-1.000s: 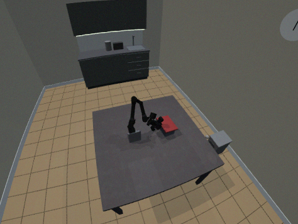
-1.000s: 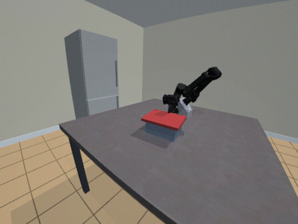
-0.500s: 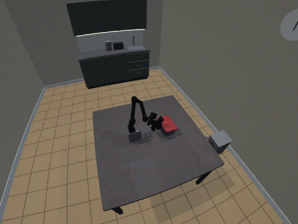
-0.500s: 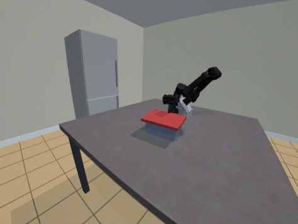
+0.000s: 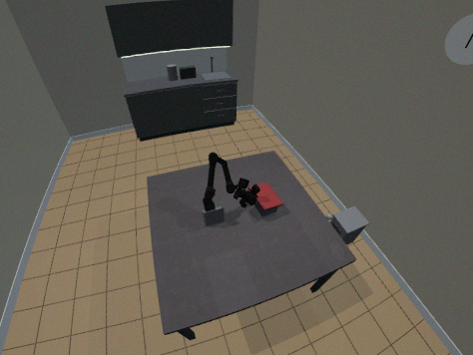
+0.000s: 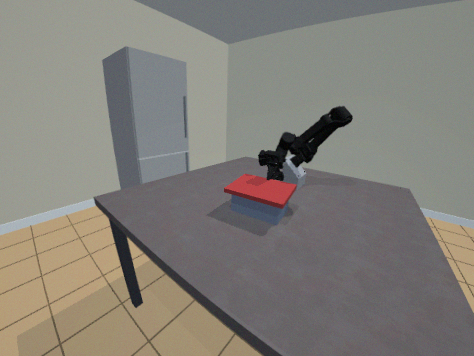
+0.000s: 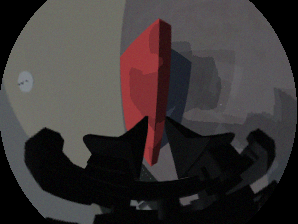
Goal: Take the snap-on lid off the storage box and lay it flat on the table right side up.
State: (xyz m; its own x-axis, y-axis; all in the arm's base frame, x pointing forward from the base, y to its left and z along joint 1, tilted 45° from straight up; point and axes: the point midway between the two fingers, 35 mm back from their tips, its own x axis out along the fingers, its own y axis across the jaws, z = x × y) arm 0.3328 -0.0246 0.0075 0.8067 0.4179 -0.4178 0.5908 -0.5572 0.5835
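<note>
Now: gripper tip 80 mm short of the lid. From my gripper tip the other things lie so: blue-grey storage box (70 mm ahead, 60 mm below).
</note>
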